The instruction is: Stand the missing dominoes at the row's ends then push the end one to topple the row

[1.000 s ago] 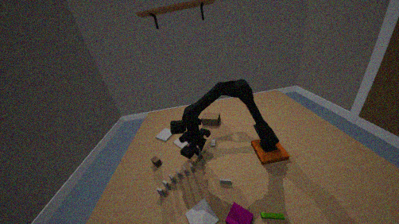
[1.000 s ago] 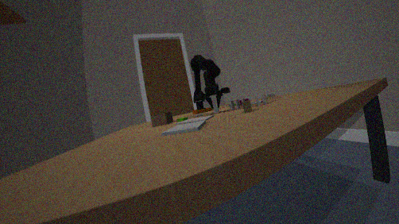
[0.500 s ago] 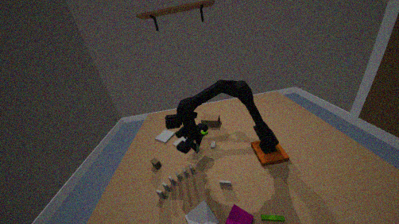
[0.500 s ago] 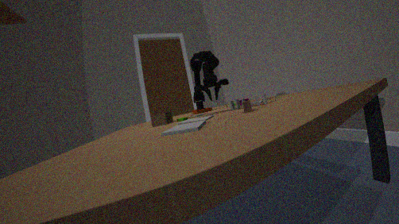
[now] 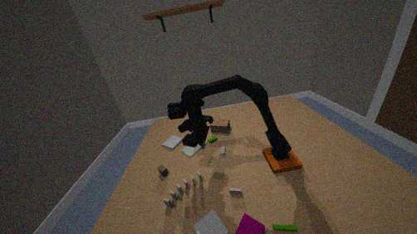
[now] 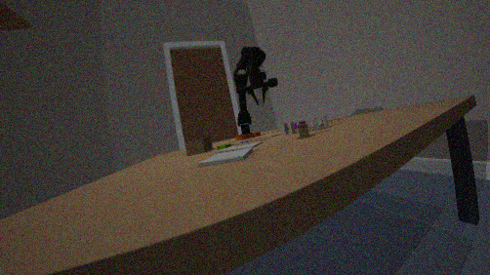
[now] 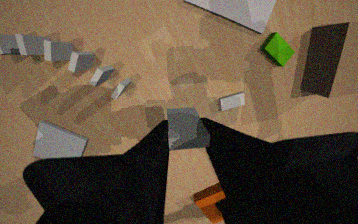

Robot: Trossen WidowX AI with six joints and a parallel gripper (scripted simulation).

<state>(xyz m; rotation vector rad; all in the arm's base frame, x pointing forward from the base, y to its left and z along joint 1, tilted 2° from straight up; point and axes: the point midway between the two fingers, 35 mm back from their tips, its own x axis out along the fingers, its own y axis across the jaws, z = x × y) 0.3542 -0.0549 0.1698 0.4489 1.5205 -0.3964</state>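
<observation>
Now: the green block 19 cm to the right of my gripper tip, 15 cm below it and 5 cm behind it. Also, from my gripper tip: brown cube 24 cm ahead, 14 cm below, 1 cm to the right; white flat tile 27 cm to the left, 15 cm below, 2 cm ahead; white sheet 17 cm to the right, 15 cm below, 7 cm ahead.
</observation>
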